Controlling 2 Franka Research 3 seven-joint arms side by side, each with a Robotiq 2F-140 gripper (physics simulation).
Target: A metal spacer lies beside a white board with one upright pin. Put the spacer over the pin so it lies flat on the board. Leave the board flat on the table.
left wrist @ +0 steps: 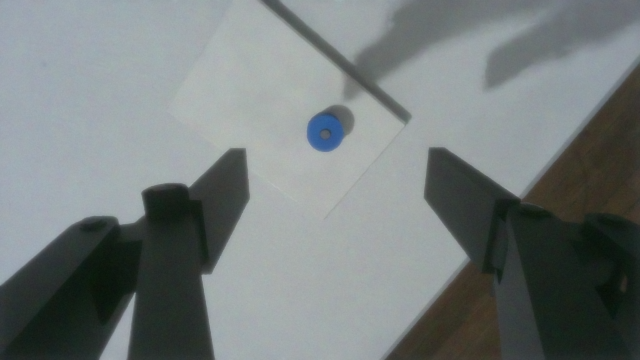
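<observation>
A round blue spacer [315, 139] is on the white board [250, 95], near the board's right part in the left wrist view. The grey tip of the upright pin [325, 134] shows in the spacer's centre hole, so the spacer is around the pin. The board lies flat on the table. My left gripper [337, 173] is open, with its fingers wide apart and nothing between them, above the board; the spacer is apart from both fingers. The spacer's underside is hidden. My right gripper does not show in the left wrist view.
The white table [320, 300] surrounds the board. Its edge runs diagonally at the right, with a brown wooden floor [450, 320] beyond it. Dark shadows fall across the table and the board's upper right edge.
</observation>
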